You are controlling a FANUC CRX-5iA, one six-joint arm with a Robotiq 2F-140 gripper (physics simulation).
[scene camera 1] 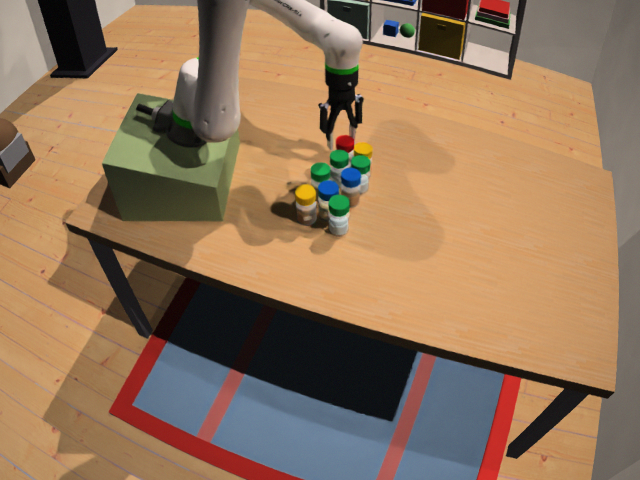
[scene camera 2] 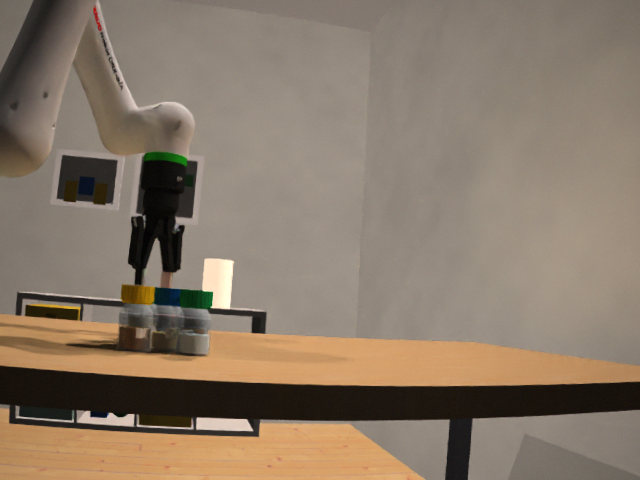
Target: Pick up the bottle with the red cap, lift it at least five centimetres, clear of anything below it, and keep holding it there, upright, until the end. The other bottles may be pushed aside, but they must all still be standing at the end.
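Where they show: gripper, fingertip midpoint: (scene camera 1: 340, 144); arm's base at its link origin: (scene camera 1: 189, 130).
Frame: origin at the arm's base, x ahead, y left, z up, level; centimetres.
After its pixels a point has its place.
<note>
The red-capped bottle (scene camera 1: 345, 145) {x 45.1, y 11.3, z -6.8 cm} stands upright at the back of a tight group; its lower part is hidden by other bottles, and it does not show in scene camera 2. My gripper (scene camera 1: 341, 140) {x 42.8, y 14.9, z -9.9 cm} (scene camera 2: 152, 280) points straight down, open and part-way spread. One fingertip is left of the red cap and the other at its right rear. The fingertips' lower ends are hidden behind caps in scene camera 2. Front bottles with a yellow cap (scene camera 1: 305, 195) {x 39.8, y -11.7, z -6.8 cm} (scene camera 2: 137, 293) {x 39.3, y -13.0, z -8.1 cm}, a blue cap (scene camera 1: 328, 190) {x 45.2, y -8.3, z -6.8 cm} (scene camera 2: 168, 296) {x 44.5, y -9.8, z -8.2 cm} and a green cap (scene camera 1: 339, 205) {x 49.3, y -12.9, z -6.8 cm} (scene camera 2: 196, 299) {x 48.6, y -14.4, z -8.3 cm} stand upright.
Right of the red cap stands a yellow-capped bottle (scene camera 1: 362, 150) {x 50.3, y 10.4, z -6.8 cm}. Green-capped bottles (scene camera 1: 339, 158) {x 44.8, y 5.2, z -6.9 cm} (scene camera 1: 360, 164) {x 51.1, y 4.2, z -6.9 cm} (scene camera 1: 320, 172) {x 41.2, y -2.0, z -6.8 cm} and a blue-capped one (scene camera 1: 351, 178) {x 50.0, y -2.1, z -6.8 cm} stand close in front. The green robot base block (scene camera 1: 170, 191) {x 3.4, y -20.6, z -5.0 cm} is at the table's left. The wooden table (scene camera 1: 491, 258) {x 92.9, y -10.9, z -17.3 cm} (scene camera 2: 413, 361) {x 89.0, y -12.7, z -17.4 cm} carries everything.
</note>
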